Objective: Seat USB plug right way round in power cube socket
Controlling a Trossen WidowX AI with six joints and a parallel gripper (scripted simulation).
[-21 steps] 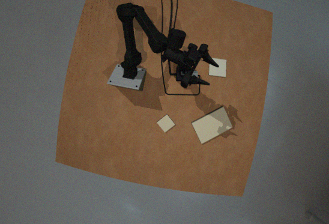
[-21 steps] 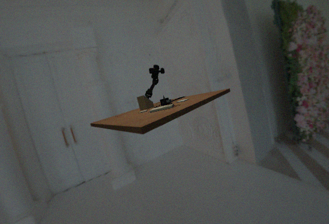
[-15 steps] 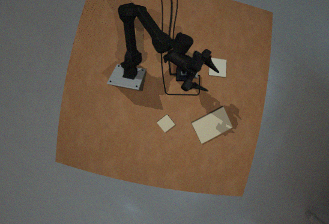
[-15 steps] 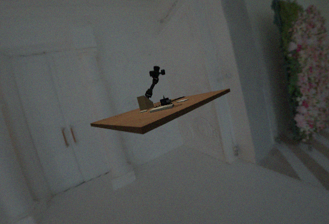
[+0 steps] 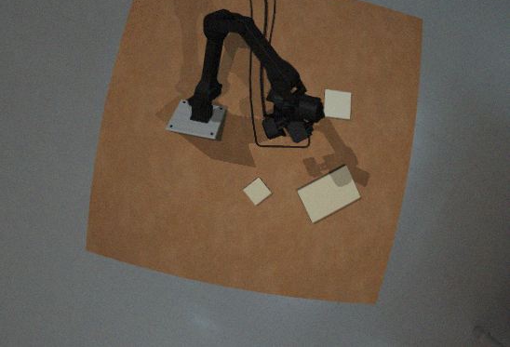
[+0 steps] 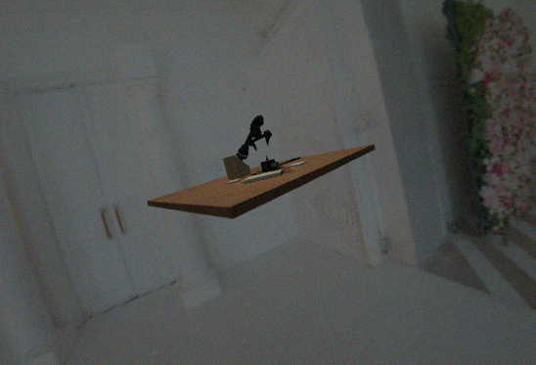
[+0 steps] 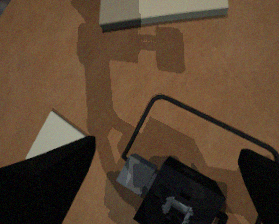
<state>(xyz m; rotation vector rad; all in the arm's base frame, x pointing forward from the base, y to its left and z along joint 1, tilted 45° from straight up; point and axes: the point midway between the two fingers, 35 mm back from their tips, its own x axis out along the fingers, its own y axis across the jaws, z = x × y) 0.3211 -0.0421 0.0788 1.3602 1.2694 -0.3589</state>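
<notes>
The silver-rimmed USB socket is 5 cm behind my gripper tip, 6 cm to the left of it and 11 cm below it. Round my gripper tip: cream slab: 19 cm ahead, 19 cm to the right, 17 cm below; cream square: 8 cm behind, 24 cm to the right, 17 cm below.
</notes>
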